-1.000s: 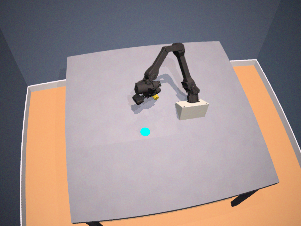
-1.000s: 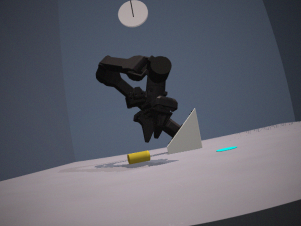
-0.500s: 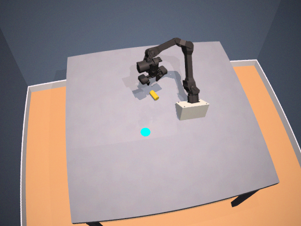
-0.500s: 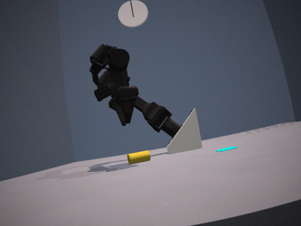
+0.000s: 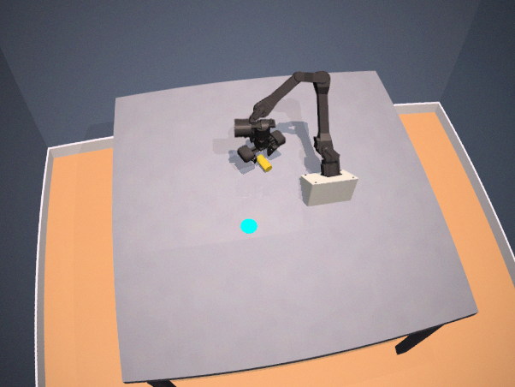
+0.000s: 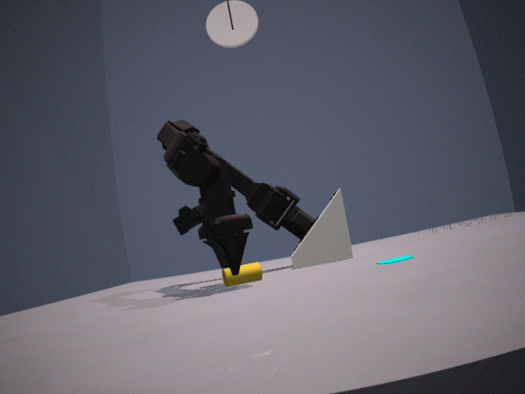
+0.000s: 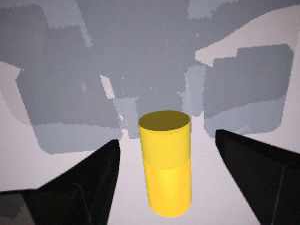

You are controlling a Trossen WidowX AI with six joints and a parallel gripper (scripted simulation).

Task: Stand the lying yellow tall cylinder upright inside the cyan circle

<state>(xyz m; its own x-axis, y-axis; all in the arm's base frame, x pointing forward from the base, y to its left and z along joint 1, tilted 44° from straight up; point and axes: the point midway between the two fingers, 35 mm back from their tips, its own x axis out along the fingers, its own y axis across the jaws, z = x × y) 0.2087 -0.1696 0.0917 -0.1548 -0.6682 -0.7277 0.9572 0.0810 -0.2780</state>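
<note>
The cyan circle is 260 mm to the left of my gripper tip, 140 mm ahead of it and 20 mm below it. The rest, counted from my gripper tip: yellow tall cylinder 20 mm to the left.
</note>
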